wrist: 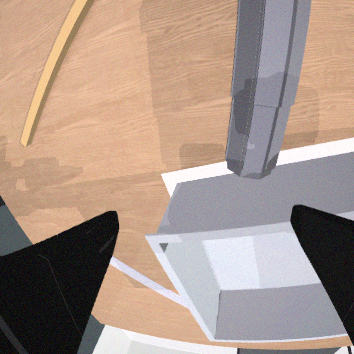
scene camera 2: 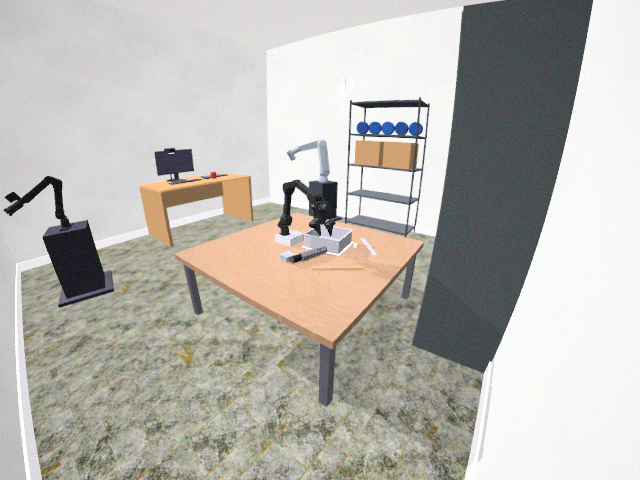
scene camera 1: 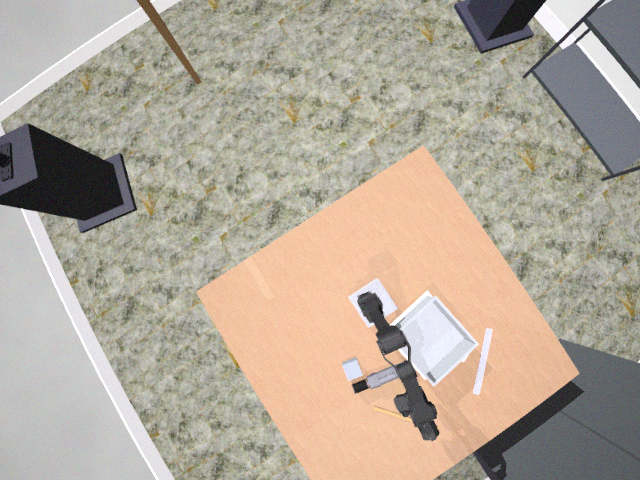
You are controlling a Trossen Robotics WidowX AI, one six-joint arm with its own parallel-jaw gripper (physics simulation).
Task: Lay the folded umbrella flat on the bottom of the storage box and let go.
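Frame: origin at the arm's base, x ahead, y left, z up, level; centimetres.
Seen in the pictures: gripper, between the fingertips: (wrist: 206, 217) (scene camera 2: 325, 235); arm's base, origin of its link: (scene camera 2: 284, 234) (scene camera 1: 366, 300).
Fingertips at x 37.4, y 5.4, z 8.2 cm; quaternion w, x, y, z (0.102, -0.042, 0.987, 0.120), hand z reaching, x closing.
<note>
Offsets run from my fingertips to a thing's top centre.
The folded umbrella @[dx -3.2, dy -10.9, dz -7.9 cm] (scene camera 1: 382, 377) (scene camera 2: 312, 253) (wrist: 265, 90) is grey with a black handle. It lies on the table beside the storage box, outside it, with its far end close to the box wall. The storage box @[dx -11.9, dy +14.7, dz -4.1 cm] (scene camera 1: 461, 356) (scene camera 2: 330, 246) (wrist: 260, 202) is light grey and open at the top; no umbrella shows inside it. My gripper (scene camera 2: 323, 227) (wrist: 206, 217) is open and empty, with its black fingers wide apart. It hangs above the table near the box. In the wrist view the umbrella lies beyond the fingertips, and the right finger hides part of the box.
A light blue block @[dx -10.9, dy -22.1, dz -10.2 cm] (scene camera 1: 352, 368) (scene camera 2: 285, 255) stands by the umbrella's handle. A thin yellow stick @[dx +18.7, dy -7.6, dz -12.7 cm] (scene camera 1: 390, 412) (scene camera 2: 337, 268) (wrist: 55, 60) lies on the umbrella's other side. A long white strip @[dx +8.8, dy +34.4, dz -13.6 cm] (scene camera 1: 483, 361) (scene camera 2: 368, 246) (wrist: 147, 282) lies beyond the box. The arm's white base (scene camera 1: 387, 307) is beside the box.
</note>
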